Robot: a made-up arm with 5 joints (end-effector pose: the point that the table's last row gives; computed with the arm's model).
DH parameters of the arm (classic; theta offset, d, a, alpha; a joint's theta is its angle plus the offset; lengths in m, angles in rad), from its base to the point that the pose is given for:
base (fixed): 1.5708 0.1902 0 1.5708
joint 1: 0 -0.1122 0.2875 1.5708
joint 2: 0 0.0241 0.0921 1.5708
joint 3: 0 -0.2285 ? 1.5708
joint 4: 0 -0.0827 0.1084 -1.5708
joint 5: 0 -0.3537 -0.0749 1.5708
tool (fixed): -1.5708 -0.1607 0 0
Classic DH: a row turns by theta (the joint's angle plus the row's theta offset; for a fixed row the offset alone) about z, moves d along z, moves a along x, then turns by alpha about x.
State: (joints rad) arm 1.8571 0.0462 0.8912 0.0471 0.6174
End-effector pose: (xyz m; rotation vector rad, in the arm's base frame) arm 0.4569 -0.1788 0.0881 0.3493 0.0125 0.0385
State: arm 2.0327 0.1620 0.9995 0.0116 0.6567
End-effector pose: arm 0.4169 -0.1927 -0.0040 0.3765 0.1482 0.0518
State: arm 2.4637 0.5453 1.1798 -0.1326 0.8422
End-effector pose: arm 0.2598 -0.0897 -0.2404 0.3945 0.5440 0.2786
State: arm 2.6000 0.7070 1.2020 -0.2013 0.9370
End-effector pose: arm 0.1791 -0.0188 -0.3002 0.3695 0.6758 0.4335
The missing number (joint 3, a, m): -0.3973
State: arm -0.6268 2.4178 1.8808 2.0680 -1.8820
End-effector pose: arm 0.0700 0.4270 0.1517 2.1199 0.2812 -1.7931
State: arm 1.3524 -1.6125 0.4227 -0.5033 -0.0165
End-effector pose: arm 0.3615 0.2137 1.0273 0.9895 -1.0264 0.6460
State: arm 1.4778 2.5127 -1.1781 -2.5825 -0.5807
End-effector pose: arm -0.0747 0.7868 0.3543 0.6453 -0.4651 0.8715
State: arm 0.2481 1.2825 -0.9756 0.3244 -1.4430
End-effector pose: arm 0.2325 -0.0706 0.0108 2.1554 -1.3643 -0.3945
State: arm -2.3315 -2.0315 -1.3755 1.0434 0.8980
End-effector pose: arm -0.4877 -0.5481 -0.1395 -0.1187 1.7328 0.9073
